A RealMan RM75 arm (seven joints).
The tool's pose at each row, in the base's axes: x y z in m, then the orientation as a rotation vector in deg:
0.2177 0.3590 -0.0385 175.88 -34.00 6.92
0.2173 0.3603 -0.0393 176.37 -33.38 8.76
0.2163 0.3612 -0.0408 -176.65 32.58 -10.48
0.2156 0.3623 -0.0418 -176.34 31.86 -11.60
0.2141 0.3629 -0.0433 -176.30 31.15 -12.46
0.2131 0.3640 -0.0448 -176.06 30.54 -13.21
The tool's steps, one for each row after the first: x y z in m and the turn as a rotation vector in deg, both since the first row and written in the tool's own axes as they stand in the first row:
-0.0009 -0.0011 0.0007 0.67 1.06 -0.42
-0.0023 -0.0015 0.0021 1.25 2.06 -0.94
-0.0034 -0.0023 0.0030 1.76 2.71 -1.33
-0.0052 -0.0023 0.0044 1.98 3.23 -1.77
-0.0066 -0.0029 0.0058 2.37 3.66 -2.11

